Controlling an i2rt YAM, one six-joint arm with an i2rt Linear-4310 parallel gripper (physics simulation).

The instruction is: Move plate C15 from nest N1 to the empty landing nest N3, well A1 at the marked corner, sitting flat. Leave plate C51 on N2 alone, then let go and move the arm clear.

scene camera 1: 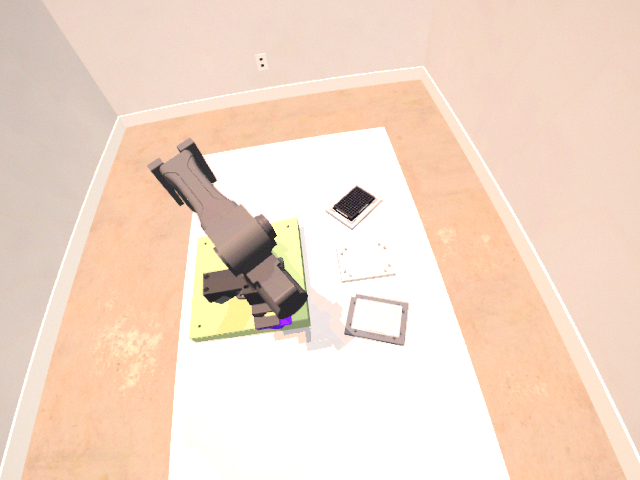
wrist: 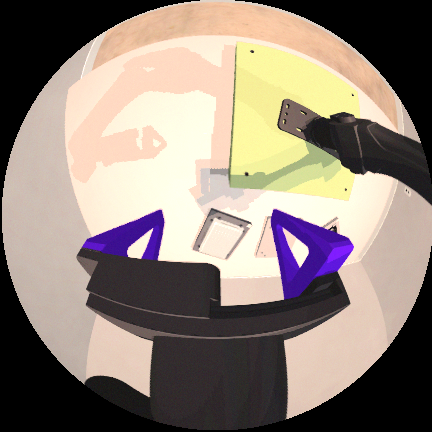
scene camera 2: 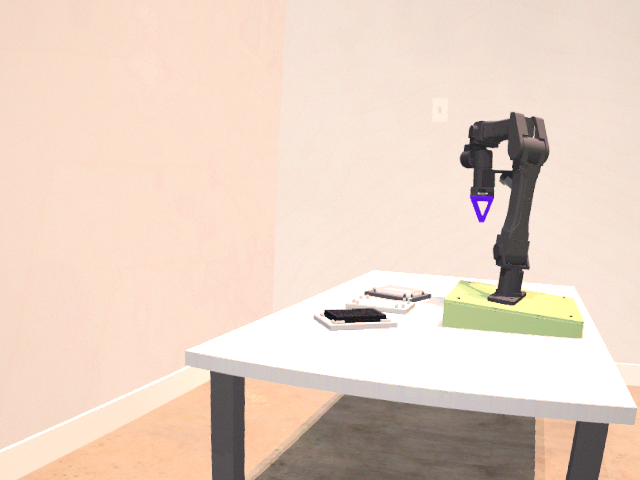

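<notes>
A white plate (scene camera 1: 377,317) (scene camera 2: 398,290) (wrist: 221,239) sits in a grey nest (scene camera 1: 350,316) (scene camera 2: 421,297) (wrist: 201,233). A black plate (scene camera 1: 354,202) (scene camera 2: 355,314) sits in a white nest (scene camera 1: 374,206) (scene camera 2: 356,325). The white nest between them (scene camera 1: 364,260) (scene camera 2: 382,303) (wrist: 264,240) is empty, with small corner posts. The plate and nest labels and the A1 mark are too small to read. My gripper (scene camera 2: 481,221) (wrist: 217,214) is open with its purple fingers wide apart and nothing between them. It hangs high above the table beside the base. Its right finger partly hides the nests in the wrist view.
The arm stands on a green base block (scene camera 1: 206,315) (scene camera 2: 511,328) (wrist: 260,100), to one side of the row of nests on the white table (scene camera 1: 310,413) (scene camera 2: 413,361) (wrist: 185,120). Walls stand beyond the table.
</notes>
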